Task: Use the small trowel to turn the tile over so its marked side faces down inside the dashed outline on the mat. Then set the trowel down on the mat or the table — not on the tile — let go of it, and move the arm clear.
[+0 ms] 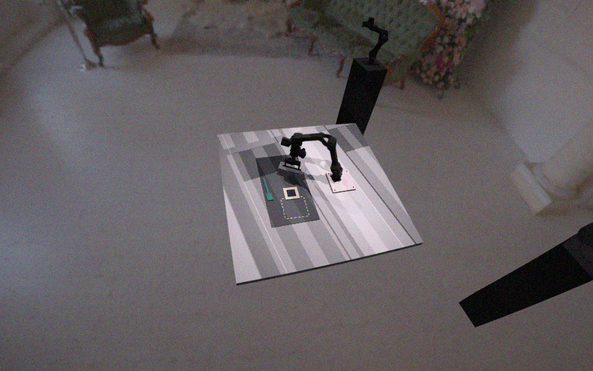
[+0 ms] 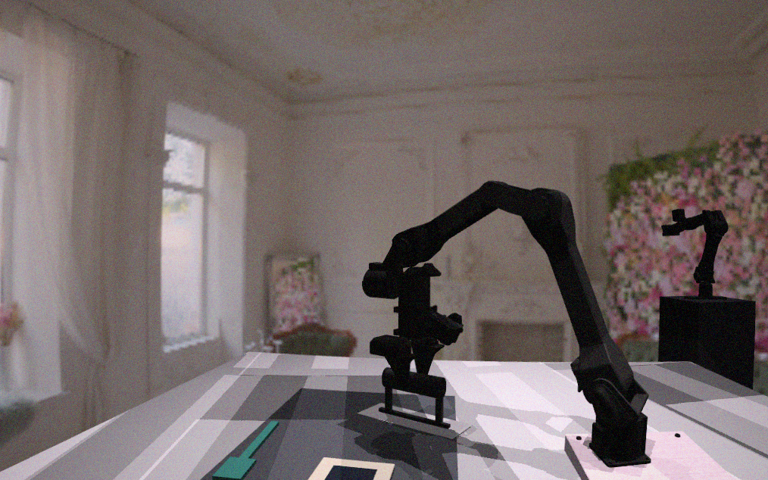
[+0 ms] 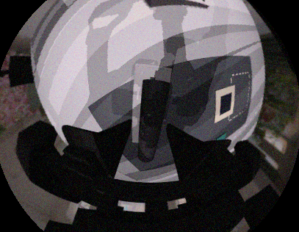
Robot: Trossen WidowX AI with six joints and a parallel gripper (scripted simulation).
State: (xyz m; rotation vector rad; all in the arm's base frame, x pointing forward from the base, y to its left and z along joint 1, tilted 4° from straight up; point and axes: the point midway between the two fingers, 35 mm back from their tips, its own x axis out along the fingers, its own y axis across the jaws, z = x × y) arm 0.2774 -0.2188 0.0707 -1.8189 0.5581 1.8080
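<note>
Now: gripper tip 2 cm past the trowel, 1 cm to the right of it and 3 cm above it. Also, from my gripper tip: teal flat tool: 26 cm ahead, 16 cm to the left, 6 cm below; tile: 10 cm ahead, 23 cm to the left, 6 cm below; dark mat: 12 cm ahead, 16 cm to the left, 8 cm below.
</note>
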